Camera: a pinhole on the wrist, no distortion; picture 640 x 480 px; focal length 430.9 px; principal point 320.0 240.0 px. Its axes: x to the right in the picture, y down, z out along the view. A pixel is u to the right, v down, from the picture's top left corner.
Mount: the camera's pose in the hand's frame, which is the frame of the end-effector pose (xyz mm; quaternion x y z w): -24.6 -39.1 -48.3 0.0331 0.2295 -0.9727 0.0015
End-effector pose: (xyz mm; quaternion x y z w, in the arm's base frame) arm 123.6 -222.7 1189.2 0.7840 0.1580 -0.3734 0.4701
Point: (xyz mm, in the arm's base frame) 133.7 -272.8 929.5
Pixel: outside the picture
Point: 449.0 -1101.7 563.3
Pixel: outside the picture
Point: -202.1 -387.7 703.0
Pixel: 158.5 336.7
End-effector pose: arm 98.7 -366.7 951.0 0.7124 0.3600 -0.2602 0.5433
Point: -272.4 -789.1 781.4
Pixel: 417.8 268.2
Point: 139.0 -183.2 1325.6
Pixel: behind the camera
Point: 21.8 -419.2 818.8
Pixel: 108.9 305.6
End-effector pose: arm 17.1 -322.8 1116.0 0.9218 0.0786 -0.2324 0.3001
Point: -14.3 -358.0 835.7
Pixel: 91.0 169.8
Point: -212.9 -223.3 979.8
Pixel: 495.8 380.0
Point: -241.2 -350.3 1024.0
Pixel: 576.1 147.9
